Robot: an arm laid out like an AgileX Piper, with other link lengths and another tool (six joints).
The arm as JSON. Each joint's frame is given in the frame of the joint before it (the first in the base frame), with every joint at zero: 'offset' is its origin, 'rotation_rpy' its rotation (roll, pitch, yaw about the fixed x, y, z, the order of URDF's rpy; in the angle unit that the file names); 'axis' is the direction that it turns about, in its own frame. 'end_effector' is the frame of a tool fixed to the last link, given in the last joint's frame.
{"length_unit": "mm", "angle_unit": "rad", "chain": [
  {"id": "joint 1", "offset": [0.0, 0.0, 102.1], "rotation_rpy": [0.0, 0.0, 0.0], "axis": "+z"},
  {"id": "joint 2", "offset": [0.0, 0.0, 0.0], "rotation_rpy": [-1.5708, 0.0, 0.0], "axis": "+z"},
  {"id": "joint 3", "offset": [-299.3, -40.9, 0.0], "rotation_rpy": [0.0, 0.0, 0.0], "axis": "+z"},
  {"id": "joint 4", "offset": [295.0, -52.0, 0.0], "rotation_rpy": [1.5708, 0.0, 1.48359], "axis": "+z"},
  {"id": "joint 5", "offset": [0.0, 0.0, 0.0], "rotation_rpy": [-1.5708, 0.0, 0.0], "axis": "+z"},
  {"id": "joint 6", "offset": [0.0, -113.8, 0.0], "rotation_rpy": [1.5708, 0.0, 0.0], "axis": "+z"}
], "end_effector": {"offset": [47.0, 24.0, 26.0], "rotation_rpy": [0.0, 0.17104, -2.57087]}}
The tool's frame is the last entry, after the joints.
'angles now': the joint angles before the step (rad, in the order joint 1, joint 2, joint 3, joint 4, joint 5, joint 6). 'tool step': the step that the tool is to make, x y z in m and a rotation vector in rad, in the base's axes. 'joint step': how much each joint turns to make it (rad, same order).
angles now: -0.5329 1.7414 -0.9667 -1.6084 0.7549 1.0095
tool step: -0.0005 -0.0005 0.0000 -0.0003 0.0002 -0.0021
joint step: -0.0016 0.0002 -0.0001 0.0000 0.0006 0.0001
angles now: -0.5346 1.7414 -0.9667 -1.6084 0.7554 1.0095
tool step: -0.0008 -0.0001 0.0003 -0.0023 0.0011 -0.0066
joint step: 0.0002 0.0000 -0.0001 0.0025 0.0068 -0.0002
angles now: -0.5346 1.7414 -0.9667 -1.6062 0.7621 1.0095
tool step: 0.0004 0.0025 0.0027 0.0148 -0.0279 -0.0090
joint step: 0.0001 -0.0139 0.0000 0.0236 -0.0098 0.0042
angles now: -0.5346 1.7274 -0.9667 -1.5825 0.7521 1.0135
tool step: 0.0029 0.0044 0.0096 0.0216 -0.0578 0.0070
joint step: -0.0001 -0.0360 -0.0015 0.0325 -0.0349 0.0017
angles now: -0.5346 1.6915 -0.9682 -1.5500 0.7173 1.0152
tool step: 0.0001 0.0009 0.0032 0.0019 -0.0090 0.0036
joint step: 0.0000 -0.0104 0.0000 0.0072 -0.0065 -0.0058
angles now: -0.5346 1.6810 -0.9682 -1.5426 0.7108 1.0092
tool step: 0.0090 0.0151 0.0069 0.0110 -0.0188 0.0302
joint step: 0.0427 -0.0246 0.0000 0.0384 0.0000 -0.0208
